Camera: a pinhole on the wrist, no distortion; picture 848 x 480 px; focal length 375.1 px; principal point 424.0 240.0 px. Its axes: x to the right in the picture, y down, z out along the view. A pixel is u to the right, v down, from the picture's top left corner.
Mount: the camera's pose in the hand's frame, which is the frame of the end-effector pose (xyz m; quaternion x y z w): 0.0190 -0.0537 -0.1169 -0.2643 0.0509 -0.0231 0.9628
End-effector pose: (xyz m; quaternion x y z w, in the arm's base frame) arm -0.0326 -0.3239 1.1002 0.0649 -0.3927 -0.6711 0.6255
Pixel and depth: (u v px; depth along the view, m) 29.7 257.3 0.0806
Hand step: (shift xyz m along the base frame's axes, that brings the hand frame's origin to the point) 0.0335 0.0308 -0.0540
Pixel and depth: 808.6 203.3 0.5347
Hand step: -0.2102 -0.3989 0.5509
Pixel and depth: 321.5 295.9 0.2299
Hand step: 0.0408 0.0545 0.0979
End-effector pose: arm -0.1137 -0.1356 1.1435 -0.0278 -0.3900 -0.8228 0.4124
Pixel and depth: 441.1 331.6 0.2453
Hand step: 0.0297 -0.0406 0.1390
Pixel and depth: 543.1 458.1 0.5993
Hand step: 0.1352 -0.2410 0.5741
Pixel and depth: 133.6 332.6 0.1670
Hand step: 0.1080 0.0431 0.0246
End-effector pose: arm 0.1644 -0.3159 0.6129 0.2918 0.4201 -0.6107 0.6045
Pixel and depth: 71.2 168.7 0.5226
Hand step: 0.2631 -0.1488 0.5333
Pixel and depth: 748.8 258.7 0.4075
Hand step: 0.1305 -0.3578 -0.2909
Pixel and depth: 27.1 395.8 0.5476
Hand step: 0.5447 0.0349 0.4876
